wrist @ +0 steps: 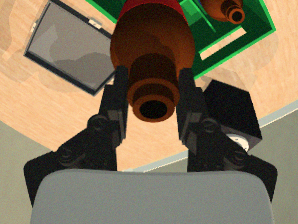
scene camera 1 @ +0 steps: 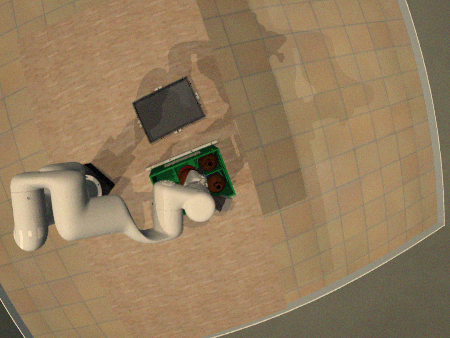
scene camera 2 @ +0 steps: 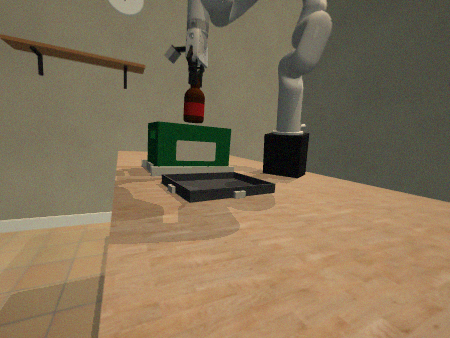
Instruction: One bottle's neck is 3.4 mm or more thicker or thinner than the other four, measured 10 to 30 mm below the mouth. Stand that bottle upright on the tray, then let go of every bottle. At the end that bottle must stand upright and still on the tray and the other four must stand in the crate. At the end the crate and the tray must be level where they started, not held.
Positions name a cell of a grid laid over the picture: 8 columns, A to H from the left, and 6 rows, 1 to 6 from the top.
Labels:
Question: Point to a dark tray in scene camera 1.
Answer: D2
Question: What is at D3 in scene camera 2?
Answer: A green crate.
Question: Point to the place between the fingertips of my gripper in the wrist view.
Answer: At E3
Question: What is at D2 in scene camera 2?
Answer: My gripper.

